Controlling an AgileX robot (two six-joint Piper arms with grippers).
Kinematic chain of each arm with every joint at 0, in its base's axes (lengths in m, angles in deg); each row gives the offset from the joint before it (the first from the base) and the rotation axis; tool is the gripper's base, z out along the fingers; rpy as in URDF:
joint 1: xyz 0 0 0.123 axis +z
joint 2: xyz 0 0 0 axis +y
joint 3: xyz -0.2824 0 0.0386 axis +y
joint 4: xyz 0.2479 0 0.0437 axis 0.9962 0 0.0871
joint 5: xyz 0 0 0 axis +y
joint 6: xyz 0.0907 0 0.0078 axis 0.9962 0 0.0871
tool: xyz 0 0 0 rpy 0 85 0
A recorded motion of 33 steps. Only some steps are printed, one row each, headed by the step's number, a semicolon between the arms.
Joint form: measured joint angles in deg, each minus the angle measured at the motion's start. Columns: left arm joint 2, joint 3, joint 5, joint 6, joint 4, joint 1; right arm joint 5, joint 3, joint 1, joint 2, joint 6, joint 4.
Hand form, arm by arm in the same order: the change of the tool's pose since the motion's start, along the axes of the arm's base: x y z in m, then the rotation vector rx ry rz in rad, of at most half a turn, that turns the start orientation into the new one. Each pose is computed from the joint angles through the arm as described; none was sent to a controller.
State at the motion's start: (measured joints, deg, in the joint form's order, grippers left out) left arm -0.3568 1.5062 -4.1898 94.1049 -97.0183 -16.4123; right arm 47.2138 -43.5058 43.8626 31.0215 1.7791 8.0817
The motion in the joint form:
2: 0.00 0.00 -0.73 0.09 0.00 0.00; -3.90 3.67 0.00 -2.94 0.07 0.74
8: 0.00 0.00 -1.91 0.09 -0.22 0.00; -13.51 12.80 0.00 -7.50 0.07 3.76
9: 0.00 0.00 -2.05 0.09 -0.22 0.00; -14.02 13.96 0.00 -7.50 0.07 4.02
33: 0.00 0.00 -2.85 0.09 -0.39 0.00; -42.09 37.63 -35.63 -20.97 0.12 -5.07
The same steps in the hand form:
2: 0.0002 0.0011 -0.0001 0.0012 0.0014 0.0127; -0.0039 -0.0035 -0.0101 0.0495 -0.0279 -0.0063
8: 0.0006 0.0029 -0.0004 -0.0031 0.0054 0.0328; -0.0064 -0.0048 -0.0403 0.1506 -0.0490 -0.0232
9: 0.0007 0.0032 -0.0005 -0.0032 0.0057 0.0353; -0.0056 -0.0039 -0.0461 0.1459 -0.0375 -0.0249
33: 0.0009 0.0044 -0.0007 -0.0064 0.0086 0.0489; 0.0112 -0.0582 -0.1244 0.1342 -0.4351 -0.6943

